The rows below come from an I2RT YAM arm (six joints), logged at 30 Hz.
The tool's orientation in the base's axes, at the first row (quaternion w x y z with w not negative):
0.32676 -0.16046 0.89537 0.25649
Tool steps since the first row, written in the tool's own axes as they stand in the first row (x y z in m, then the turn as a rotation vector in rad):
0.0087 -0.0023 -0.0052 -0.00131 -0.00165 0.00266
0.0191 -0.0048 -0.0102 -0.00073 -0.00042 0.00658
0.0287 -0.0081 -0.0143 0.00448 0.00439 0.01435
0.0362 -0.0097 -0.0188 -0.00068 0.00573 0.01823
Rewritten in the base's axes. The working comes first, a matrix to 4 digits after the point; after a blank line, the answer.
The tool's axes in the first row as the columns of a matrix, in the base's axes (used below as rounded here):
-0.7350 -0.4550 0.5028
-0.1197 0.8169 0.5642
-0.6675 0.3544 -0.6549

-0.0080 -0.0059 -0.0032 0.00305 0.00031 -0.00145
-0.0170 -0.0120 -0.0078 0.00404 0.00346 -0.00397
-0.0246 -0.0181 -0.0127 0.00192 0.01115 -0.01083
-0.0316 -0.0229 -0.0153 0.00706 0.01505 -0.00945

